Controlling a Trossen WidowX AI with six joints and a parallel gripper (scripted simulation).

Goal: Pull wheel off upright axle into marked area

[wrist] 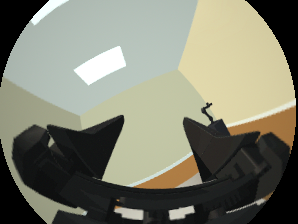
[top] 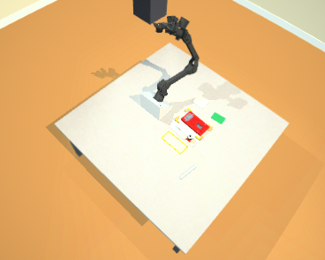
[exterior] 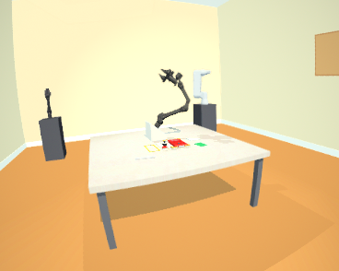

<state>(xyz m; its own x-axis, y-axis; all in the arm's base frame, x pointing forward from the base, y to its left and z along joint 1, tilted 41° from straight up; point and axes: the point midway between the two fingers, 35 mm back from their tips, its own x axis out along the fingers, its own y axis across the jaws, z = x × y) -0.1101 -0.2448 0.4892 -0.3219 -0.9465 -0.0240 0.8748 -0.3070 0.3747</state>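
The wheel is 620 mm below my gripper tip, 490 mm ahead of it and 150 mm to the right of it. Also, from my gripper tip: green patch: 660 mm below, 540 mm ahead, 160 mm to the left; thin pale bar: 650 mm below, 650 mm ahead, 350 mm to the right.
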